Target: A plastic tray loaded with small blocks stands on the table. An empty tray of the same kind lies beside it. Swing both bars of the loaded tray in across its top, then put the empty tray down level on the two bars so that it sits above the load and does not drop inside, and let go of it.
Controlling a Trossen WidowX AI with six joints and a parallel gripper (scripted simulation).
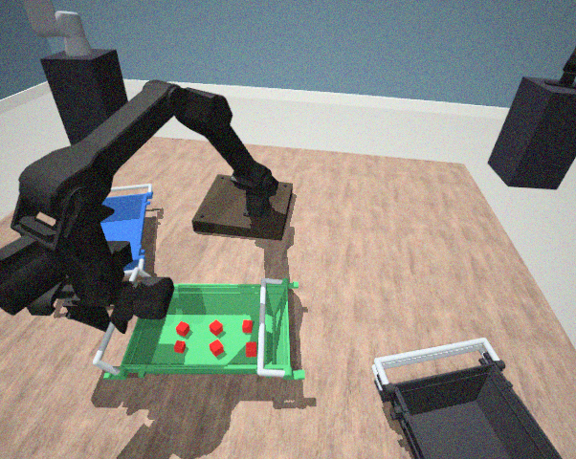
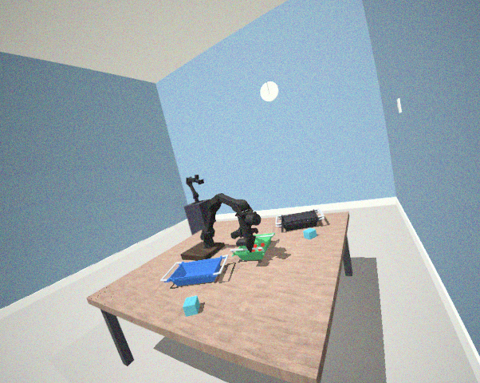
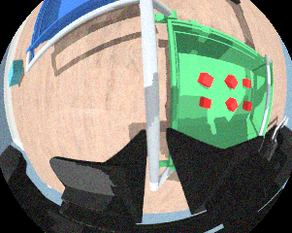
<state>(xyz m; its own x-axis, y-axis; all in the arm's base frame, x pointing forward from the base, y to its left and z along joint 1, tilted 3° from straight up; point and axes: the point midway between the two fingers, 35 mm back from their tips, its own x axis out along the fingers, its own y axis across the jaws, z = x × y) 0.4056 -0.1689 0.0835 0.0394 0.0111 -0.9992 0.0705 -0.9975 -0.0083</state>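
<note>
Right now the blue tray is 27 cm behind my gripper tip, 16 cm to the right of it and 3 cm below it.
</note>
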